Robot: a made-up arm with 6 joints.
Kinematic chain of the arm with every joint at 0, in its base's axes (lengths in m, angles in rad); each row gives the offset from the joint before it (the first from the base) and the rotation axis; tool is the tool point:
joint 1: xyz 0 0 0.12 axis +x
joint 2: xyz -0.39 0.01 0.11 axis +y
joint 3: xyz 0.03 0.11 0 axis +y
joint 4: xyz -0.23 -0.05 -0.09 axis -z
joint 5: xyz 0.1 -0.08 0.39 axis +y
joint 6: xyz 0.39 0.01 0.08 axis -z
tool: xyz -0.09 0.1 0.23
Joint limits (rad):
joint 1: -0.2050..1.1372
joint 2: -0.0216..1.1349
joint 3: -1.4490..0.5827
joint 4: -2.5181..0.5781
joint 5: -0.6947..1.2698
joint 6: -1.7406..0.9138
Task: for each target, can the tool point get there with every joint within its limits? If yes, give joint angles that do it. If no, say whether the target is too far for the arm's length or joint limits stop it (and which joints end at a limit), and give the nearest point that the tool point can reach.
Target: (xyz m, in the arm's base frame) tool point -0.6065 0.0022 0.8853
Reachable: yes | joints 0.3636 0.1426 -0.4945 -0.9752 -0.2087 -0.7500
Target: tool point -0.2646 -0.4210 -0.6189
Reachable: no: joint limits stop it (at a limit: joint 2, joint 3, joint 4, joint 6) | nearest point -0.1835 -0.1834 -0.2020 | short by 0.487 m
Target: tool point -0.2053 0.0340 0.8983
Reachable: yes | joints 0.5038 0.1496 -0.0310 -0.7046 0.1045 0.2608
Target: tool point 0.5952 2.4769 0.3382
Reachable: no: too far | nearest point 0.0858 0.7280 0.3808 | short by 1.822 m
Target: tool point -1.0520 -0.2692 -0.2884
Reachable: no: joint limits stop it (at a limit: joint 1, joint 2, joint 3, joint 4, joint 6) | nearest point -0.9997 -0.2626 -0.0669 | short by 0.228 m
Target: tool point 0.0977 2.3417 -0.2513
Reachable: no: too far | nearest point -0.0135 0.7197 0.2012 | short by 1.688 m
